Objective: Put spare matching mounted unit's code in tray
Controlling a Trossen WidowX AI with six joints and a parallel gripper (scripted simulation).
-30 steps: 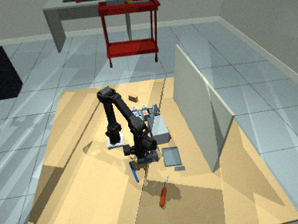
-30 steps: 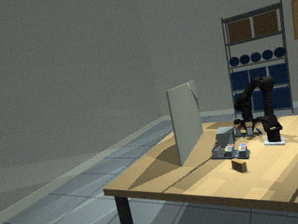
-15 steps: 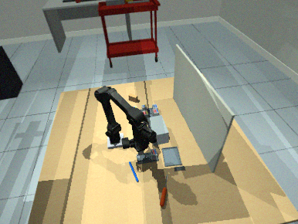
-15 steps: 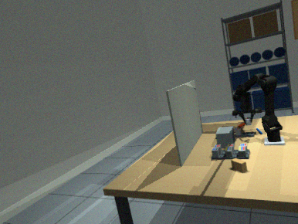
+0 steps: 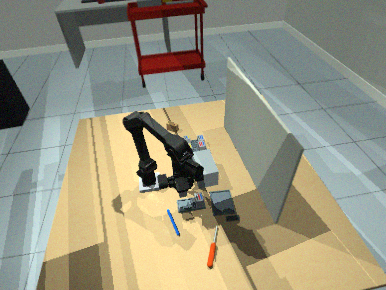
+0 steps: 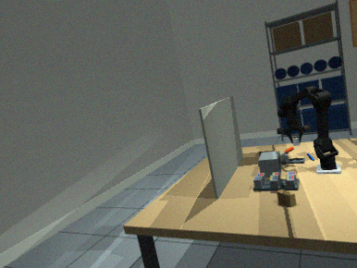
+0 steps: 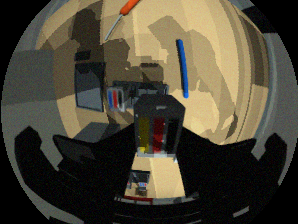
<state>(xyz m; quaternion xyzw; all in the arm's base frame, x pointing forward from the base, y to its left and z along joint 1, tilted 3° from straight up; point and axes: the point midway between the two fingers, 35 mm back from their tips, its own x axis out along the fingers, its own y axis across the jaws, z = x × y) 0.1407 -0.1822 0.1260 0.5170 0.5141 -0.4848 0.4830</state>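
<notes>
The dark grey tray lies 180 mm ahead of my gripper tip, 110 mm below it and 40 mm to the right of it. From my gripper tip the other things lie so: mounted unit 160 mm to the left, 140 mm ahead, 60 mm below; tall grey panel 370 mm ahead, 150 mm to the left, 110 mm above; blue pen 110 mm below, 80 mm to the right, 60 mm behind.
</notes>
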